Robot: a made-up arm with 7 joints.
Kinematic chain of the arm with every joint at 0, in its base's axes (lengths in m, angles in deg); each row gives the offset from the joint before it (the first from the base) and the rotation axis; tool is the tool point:
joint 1: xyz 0 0.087 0 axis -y
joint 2: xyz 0 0.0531 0 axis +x
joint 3: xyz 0 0 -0.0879 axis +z
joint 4: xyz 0 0 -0.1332 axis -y
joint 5: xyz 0 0 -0.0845 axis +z
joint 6: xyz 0 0 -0.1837 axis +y
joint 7: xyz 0 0 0 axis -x
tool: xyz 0 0 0
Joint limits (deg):
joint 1: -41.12..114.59
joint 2: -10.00..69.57
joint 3: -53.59..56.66
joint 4: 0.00..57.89
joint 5: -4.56..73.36
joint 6: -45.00..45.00
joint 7: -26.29..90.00
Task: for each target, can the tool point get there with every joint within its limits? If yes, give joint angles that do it. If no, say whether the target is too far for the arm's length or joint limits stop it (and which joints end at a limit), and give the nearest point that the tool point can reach.
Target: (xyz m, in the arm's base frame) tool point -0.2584 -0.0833 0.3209
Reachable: no: joint limits stop it (at a limit: joint 1, joint 2, joint 4) | nearest point 0.2261 -0.0375 0.3182 | short by 0.487 m
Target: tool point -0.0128 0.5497 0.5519
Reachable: no: too far | nearest point 0.0608 0.4611 0.2777 | short by 0.297 m
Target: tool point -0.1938 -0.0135 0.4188
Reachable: no: joint limits stop it (at a limit: joint 1, joint 2, joint 4) | nearest point 0.2247 0.0071 0.3402 | short by 0.426 m
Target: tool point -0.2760 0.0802 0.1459
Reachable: no: joint limits stop it (at a limit: joint 1, joint 2, joint 4) | nearest point -0.0682 0.5234 0.1796 | short by 0.491 m
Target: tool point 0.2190 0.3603 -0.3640
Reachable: yes | joints 15.98 28.28 -0.24 24.30 59.14 -33.09 20.01
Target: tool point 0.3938 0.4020 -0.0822
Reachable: yes | joints 64.45 38.27 -20.82 22.45 6.89 17.81 48.82
